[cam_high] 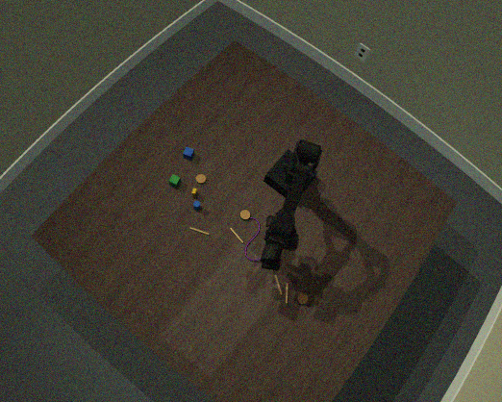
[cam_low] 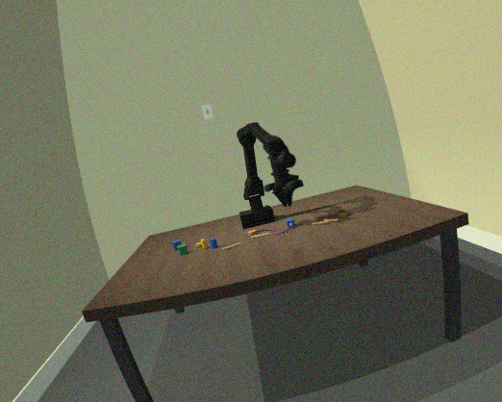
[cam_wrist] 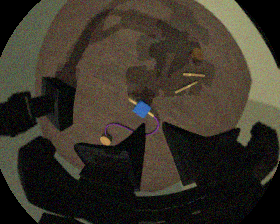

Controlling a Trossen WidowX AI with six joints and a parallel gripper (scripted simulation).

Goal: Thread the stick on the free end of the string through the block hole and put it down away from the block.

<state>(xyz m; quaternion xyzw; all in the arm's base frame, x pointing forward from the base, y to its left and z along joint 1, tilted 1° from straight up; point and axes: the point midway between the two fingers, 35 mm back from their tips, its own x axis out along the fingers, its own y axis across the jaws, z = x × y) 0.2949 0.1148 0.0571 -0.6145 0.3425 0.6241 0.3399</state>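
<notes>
The thin stick lies 7 cm below my gripper tip. Round my gripper tip: green cube: 1 cm ahead, 46 cm to the right, 7 cm below; then round wooden button: 7 cm behind, 16 cm to the right, 8 cm below; then yellow block: 1 cm behind, 37 cm to the right, 7 cm below.
</notes>
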